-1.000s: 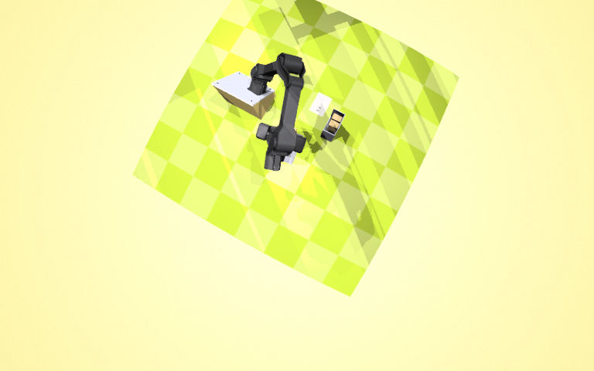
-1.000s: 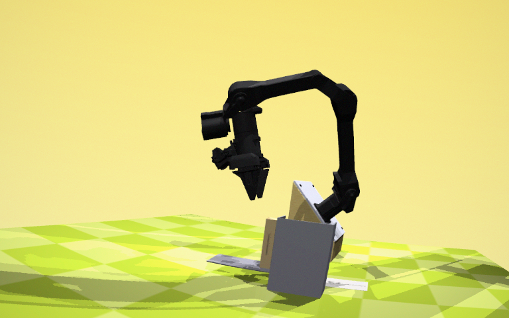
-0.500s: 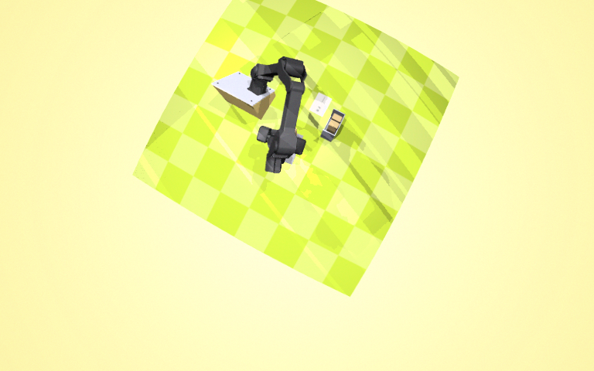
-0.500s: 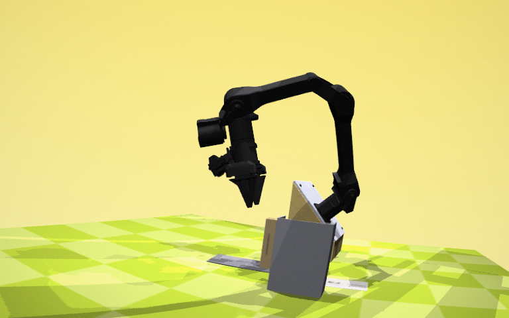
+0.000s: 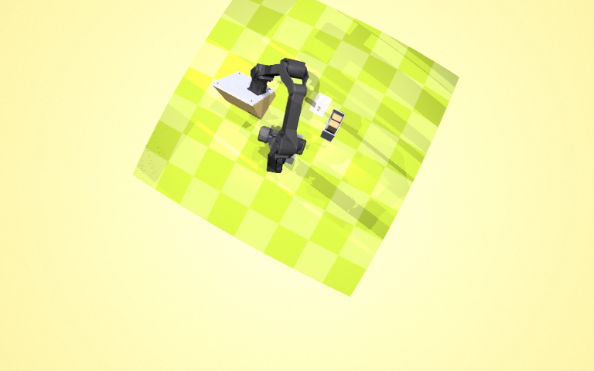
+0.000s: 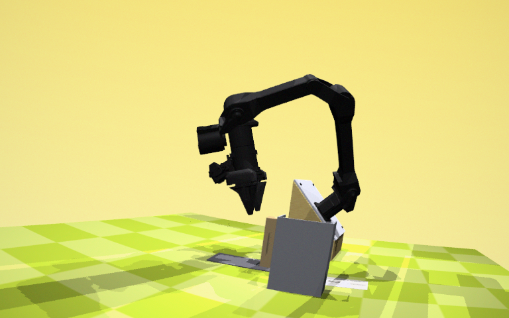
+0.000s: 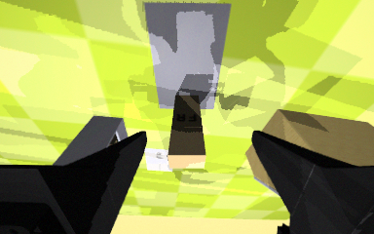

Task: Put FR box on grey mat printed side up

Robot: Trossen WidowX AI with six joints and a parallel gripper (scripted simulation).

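Right now my gripper tip is 12 cm above the grey mat, 1 cm to the left of it and 1 cm short of it. Round my gripper tip: thin white slab (25 cm to the left, 12 cm below, 2 cm ahead).
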